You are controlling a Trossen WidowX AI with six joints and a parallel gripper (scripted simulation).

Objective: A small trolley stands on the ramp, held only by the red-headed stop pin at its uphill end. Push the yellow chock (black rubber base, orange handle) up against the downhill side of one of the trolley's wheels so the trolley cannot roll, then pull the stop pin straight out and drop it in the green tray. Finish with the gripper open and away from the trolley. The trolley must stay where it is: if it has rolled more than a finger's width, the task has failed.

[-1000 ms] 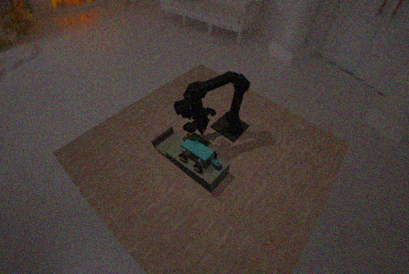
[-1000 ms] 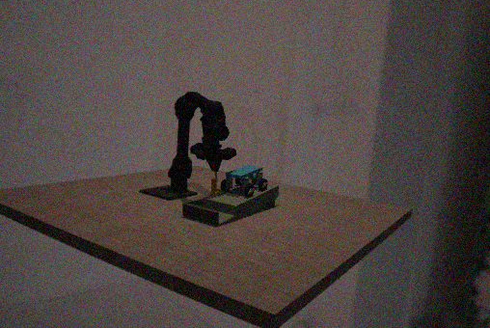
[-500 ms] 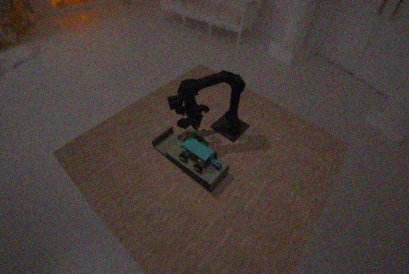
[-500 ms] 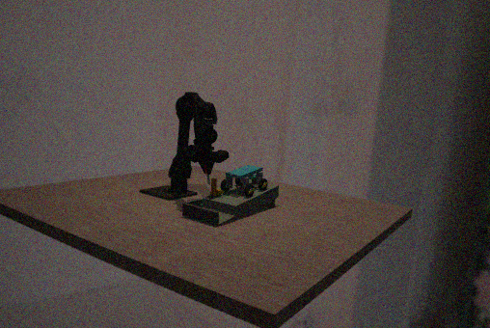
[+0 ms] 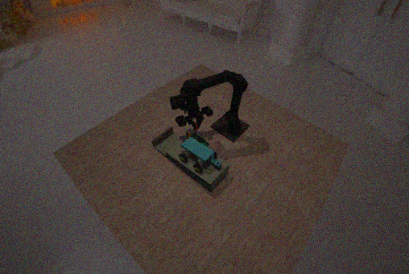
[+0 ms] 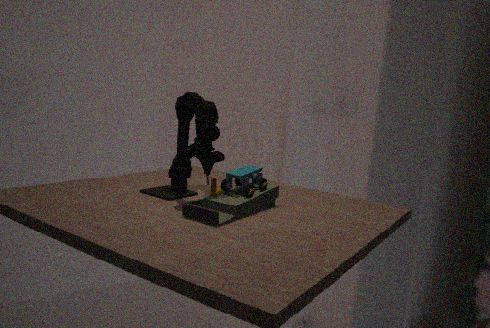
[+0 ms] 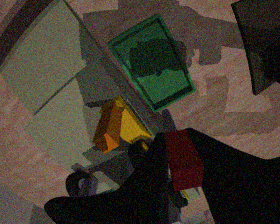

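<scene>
Now: the red-headed stop pin right at my gripper tip. Also, from my gripper tip: yellow chock: 5 cm ahead, 5 cm below; then green tray: 1 cm behind, 14 cm below; then trolley: 12 cm ahead, 9 cm to the left, 2 cm below.
</scene>
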